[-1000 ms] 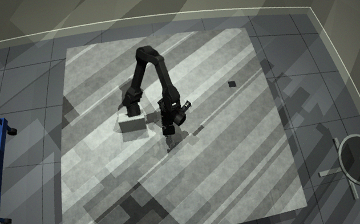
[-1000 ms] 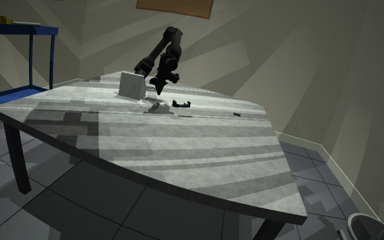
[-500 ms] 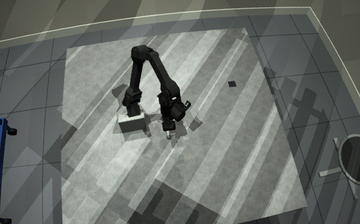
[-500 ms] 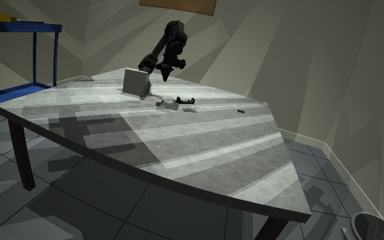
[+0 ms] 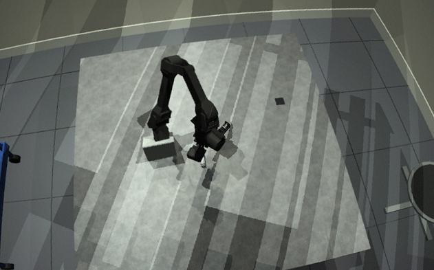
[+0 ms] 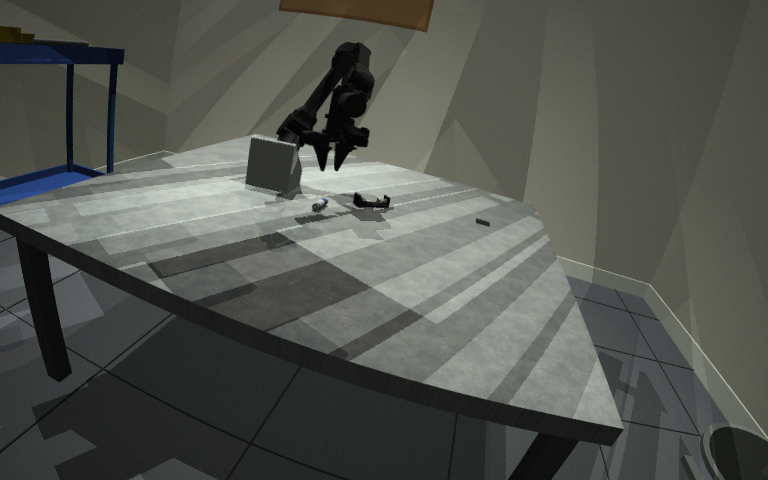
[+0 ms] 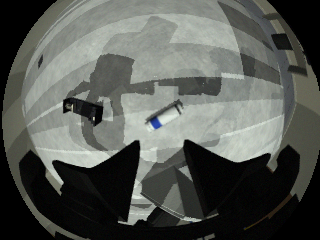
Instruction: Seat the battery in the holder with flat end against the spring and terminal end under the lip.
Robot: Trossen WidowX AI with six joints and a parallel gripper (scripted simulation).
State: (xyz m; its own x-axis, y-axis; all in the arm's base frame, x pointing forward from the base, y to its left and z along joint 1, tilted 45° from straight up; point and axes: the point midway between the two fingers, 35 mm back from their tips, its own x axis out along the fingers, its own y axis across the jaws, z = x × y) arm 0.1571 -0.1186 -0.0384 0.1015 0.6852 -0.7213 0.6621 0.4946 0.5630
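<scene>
Right now the battery is 1 cm behind my gripper tip, 1 cm to the right of it and 9 cm below it. From my gripper tip the other things lie so: small dark flat piece: 47 cm ahead, 19 cm to the left, 10 cm below.
</scene>
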